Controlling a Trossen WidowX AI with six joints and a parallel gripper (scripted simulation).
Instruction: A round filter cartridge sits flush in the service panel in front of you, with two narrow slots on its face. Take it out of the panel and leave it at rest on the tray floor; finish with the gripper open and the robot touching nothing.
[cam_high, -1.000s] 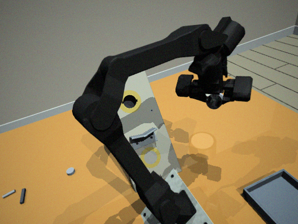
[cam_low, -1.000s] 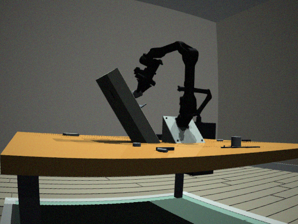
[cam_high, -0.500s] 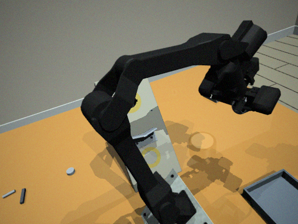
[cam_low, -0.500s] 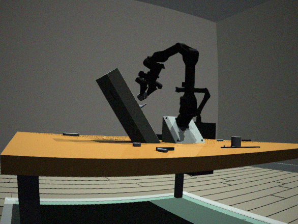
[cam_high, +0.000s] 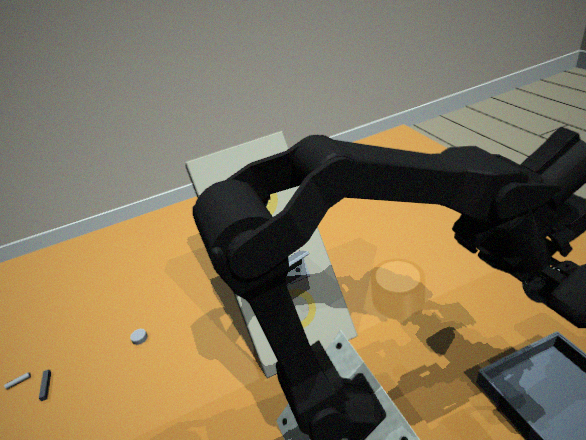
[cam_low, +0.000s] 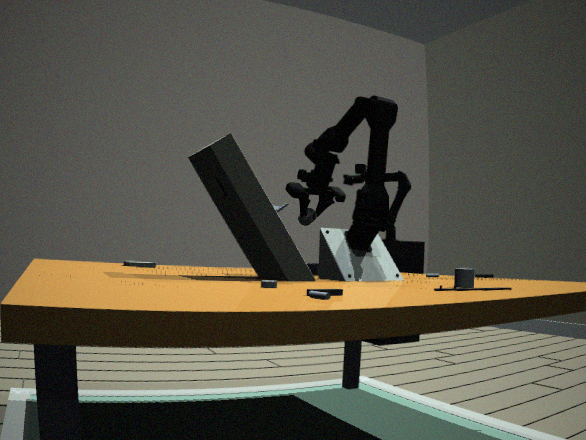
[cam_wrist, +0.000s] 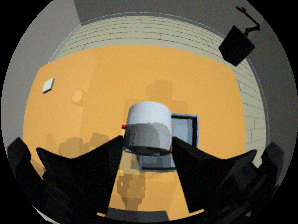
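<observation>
Right now the tray is 70 mm behind my gripper tip and 170 mm below it. The rest, counted from my gripper tip: round filter cartridge right at my gripper tip; panel 300 mm ahead, 300 mm to the left, 20 mm below; ledge 250 mm ahead, 290 mm to the left, 30 mm below.
</observation>
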